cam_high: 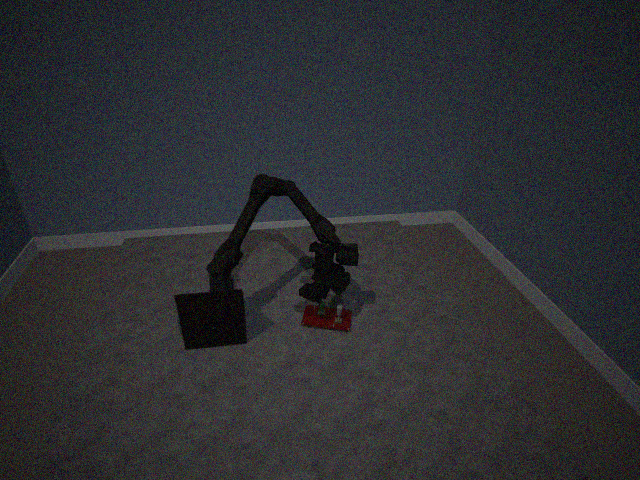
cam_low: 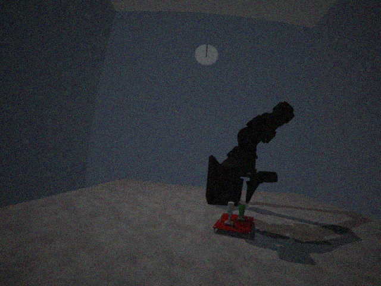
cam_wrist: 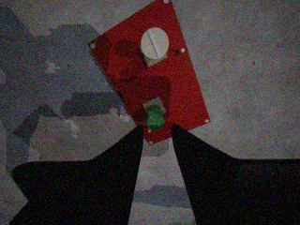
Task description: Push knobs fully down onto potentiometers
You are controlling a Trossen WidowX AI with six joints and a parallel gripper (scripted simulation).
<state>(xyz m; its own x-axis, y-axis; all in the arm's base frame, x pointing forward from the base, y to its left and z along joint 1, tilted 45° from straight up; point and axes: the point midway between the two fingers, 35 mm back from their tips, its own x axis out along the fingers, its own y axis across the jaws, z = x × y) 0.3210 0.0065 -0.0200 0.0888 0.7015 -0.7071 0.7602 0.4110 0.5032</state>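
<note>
Right now my gripper tip is 20 mm above the green knob. From my gripper tip the other things lie so: grey knob 50 mm ahead, 50 mm to the right.
</note>
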